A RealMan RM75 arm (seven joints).
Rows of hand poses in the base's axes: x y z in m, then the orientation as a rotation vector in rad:
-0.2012 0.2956 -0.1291 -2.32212 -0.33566 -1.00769
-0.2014 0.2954 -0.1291 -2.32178 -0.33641 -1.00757
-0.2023 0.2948 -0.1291 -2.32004 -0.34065 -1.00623
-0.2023 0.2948 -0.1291 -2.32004 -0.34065 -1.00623
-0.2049 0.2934 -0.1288 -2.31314 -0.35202 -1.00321
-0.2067 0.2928 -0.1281 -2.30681 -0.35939 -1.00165
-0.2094 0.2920 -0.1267 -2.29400 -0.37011 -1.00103
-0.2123 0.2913 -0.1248 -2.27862 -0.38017 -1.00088
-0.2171 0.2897 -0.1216 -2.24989 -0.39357 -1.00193
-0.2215 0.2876 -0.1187 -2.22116 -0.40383 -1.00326
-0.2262 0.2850 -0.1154 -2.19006 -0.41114 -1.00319
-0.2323 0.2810 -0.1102 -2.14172 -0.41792 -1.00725
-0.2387 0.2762 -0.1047 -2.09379 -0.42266 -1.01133
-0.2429 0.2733 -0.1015 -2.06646 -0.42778 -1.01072
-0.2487 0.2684 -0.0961 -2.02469 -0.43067 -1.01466
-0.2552 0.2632 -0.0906 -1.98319 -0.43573 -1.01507
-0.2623 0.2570 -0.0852 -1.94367 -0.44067 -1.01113
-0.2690 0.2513 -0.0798 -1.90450 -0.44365 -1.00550
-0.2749 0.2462 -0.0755 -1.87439 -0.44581 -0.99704
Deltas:
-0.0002 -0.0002 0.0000 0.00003 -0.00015 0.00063
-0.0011 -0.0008 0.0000 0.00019 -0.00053 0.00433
-0.0011 -0.0008 0.0000 0.00019 -0.00053 0.00433
-0.0037 -0.0022 0.0003 0.00239 -0.00239 0.01490
-0.0055 -0.0028 0.0010 0.00531 -0.00422 0.02233
-0.0082 -0.0036 0.0024 0.01232 -0.00876 0.03394
-0.0111 -0.0043 0.0043 0.02165 -0.01401 0.04598
-0.0159 -0.0059 0.0075 0.04082 -0.02361 0.06477
-0.0203 -0.0080 0.0104 0.06105 -0.03283 0.08158
-0.0250 -0.0106 0.0137 0.08467 -0.04100 0.09802
-0.0311 -0.0146 0.0189 0.12228 -0.05589 0.11930
-0.0375 -0.0194 0.0244 0.16020 -0.07061 0.13914
-0.0417 -0.0223 0.0276 0.18132 -0.07766 0.15304
-0.0475 -0.0272 0.0330 0.21460 -0.09097 0.16940
-0.0540 -0.0324 0.0385 0.24733 -0.10249 0.18833
-0.0611 -0.0386 0.0439 0.27924 -0.11056 0.20809
-0.0678 -0.0443 0.0493 0.31199 -0.11701 0.22714
-0.0737 -0.0494 0.0536 0.33806 -0.11898 0.24332

